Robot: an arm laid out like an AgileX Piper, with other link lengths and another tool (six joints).
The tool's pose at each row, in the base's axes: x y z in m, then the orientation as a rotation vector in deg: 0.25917, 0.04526, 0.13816, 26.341, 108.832, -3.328; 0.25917, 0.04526, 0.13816, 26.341, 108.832, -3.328; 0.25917, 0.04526, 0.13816, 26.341, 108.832, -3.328; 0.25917, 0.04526, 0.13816, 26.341, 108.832, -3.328; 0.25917, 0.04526, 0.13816, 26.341, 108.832, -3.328; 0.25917, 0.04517, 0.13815, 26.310, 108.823, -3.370; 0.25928, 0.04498, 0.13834, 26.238, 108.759, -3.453; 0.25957, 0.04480, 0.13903, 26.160, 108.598, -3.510; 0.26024, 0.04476, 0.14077, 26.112, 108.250, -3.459; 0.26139, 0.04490, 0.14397, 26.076, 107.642, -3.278; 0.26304, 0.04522, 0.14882, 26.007, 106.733, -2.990; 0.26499, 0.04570, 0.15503, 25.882, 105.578, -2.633; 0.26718, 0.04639, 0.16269, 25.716, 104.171, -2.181; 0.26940, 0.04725, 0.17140, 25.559, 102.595, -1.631; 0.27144, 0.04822, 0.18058, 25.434, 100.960, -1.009; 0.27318, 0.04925, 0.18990, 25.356, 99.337, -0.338
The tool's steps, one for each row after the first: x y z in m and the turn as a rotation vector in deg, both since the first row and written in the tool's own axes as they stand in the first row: 0.00000, 0.00000, 0.00000, 0.000, 0.000, 0.000; 0.00000, 0.00000, 0.00000, 0.000, 0.000, 0.000; 0.00000, 0.00000, 0.00000, 0.000, 0.000, 0.000; 0.00000, 0.00000, 0.00000, 0.000, 0.000, 0.000; -0.00002, -0.00008, 0.00003, 0.012, -0.019, -0.039; -0.00028, -0.00019, 0.00010, 0.027, -0.104, -0.116; -0.00104, -0.00013, 0.00015, 0.011, -0.280, -0.167; -0.00284, 0.00037, 0.00011, -0.083, -0.617, -0.113; -0.00606, 0.00146, -0.00010, -0.286, -1.185, 0.059; -0.01087, 0.00319, -0.00053, -0.609, -2.033, 0.314; -0.01697, 0.00540, -0.00123, -1.034, -3.116, 0.610; -0.02440, 0.00815, -0.00232, -1.571, -4.434, 0.973; -0.03274, 0.01126, -0.00382, -2.190, -5.898, 1.423; -0.04143, 0.01449, -0.00569, -2.851, -7.400, 1.946; -0.05014, 0.01769, -0.00788, -3.523, -8.873, 2.527
